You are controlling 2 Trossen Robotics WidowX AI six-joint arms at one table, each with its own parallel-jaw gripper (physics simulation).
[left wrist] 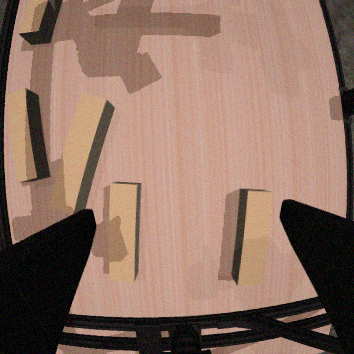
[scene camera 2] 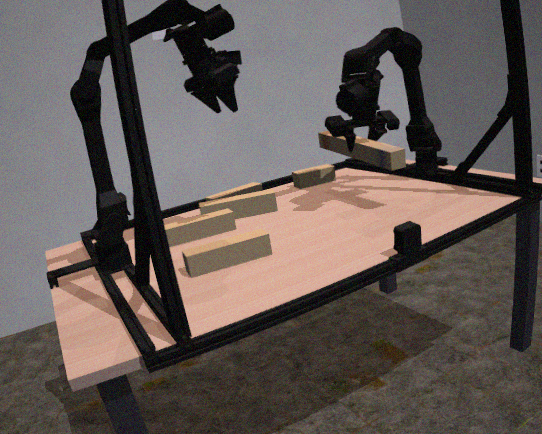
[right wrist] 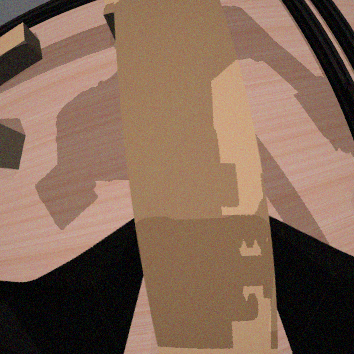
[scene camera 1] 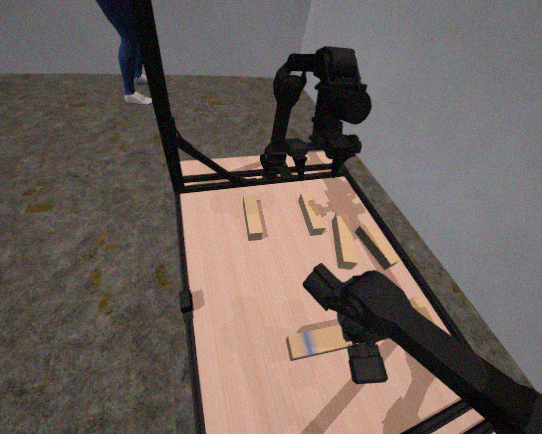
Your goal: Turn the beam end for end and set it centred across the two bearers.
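Where they show: left gripper, fingertip midpoint: (left wrist: 188,214) (scene camera 2: 227,112) (scene camera 1: 317,179); right gripper, fingertip midpoint: (scene camera 2: 359,150) (right wrist: 201,222); left arm's base, origin of the base link: (left wrist: 184,336) (scene camera 2: 115,267) (scene camera 1: 269,174); right arm's base, origin of the base link: (scene camera 2: 427,170).
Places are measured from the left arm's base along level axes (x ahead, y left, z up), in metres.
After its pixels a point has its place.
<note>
The long beam (scene camera 1: 320,341) @[y -0.101, x 0.653, z 0.127 m] (scene camera 2: 370,151) @[y -0.081, x 0.631, z 0.116 m] (right wrist: 170,125) @[y 0.039, x 0.660, z 0.138 m] is held above the table by my right gripper (scene camera 1: 348,342) (scene camera 2: 363,141) @[y 0.003, x 0.662, z 0.107 m] (right wrist: 201,222) @[y 0.003, x 0.662, z 0.107 m], which is shut on it. In scene camera 1 its blue-banded end points left and the arm hides its other end. Two nearly parallel blocks that look like the bearers lie apart on the table near the left arm: one bearer (scene camera 1: 253,217) @[y -0.129, x 0.228, z 0.025 m] (scene camera 2: 230,254) @[y -0.149, x 0.206, z 0.005 m] (left wrist: 256,235) @[y -0.129, x 0.217, z 0.025 m] and the other bearer (scene camera 1: 312,215) @[y 0.084, x 0.258, z 0.025 m] (scene camera 2: 202,228) @[y 0.074, x 0.233, z 0.005 m] (left wrist: 124,232) @[y 0.090, x 0.236, z 0.025 m]. My left gripper (scene camera 2: 227,111) @[y -0.002, x 0.314, z 0.264 m] (left wrist: 188,214) @[y -0.002, x 0.314, z 0.264 m] is open and empty, high above the table.
Loose blocks lie toward the wall side: a slanted block (scene camera 1: 345,243) @[y 0.146, x 0.396, z 0.031 m] (scene camera 2: 240,206) @[y 0.139, x 0.366, z 0.012 m] (left wrist: 86,145) @[y 0.142, x 0.380, z 0.031 m], another block (scene camera 1: 377,247) @[y 0.260, x 0.432, z 0.023 m] (left wrist: 22,137) @[y 0.272, x 0.407, z 0.025 m] beside it, and a shorter-looking block (scene camera 1: 420,306) @[y 0.275, x 0.645, z 0.028 m] (scene camera 2: 313,176) @[y 0.245, x 0.665, z 0.010 m] near the right arm. A black frame (scene camera 2: 280,300) runs round the table (scene camera 2: 325,250) @[y -0.227, x 0.370, z -0.019 m], with a black box (scene camera 2: 408,239) @[y -0.383, x 0.447, z 0.014 m] on one edge.
</note>
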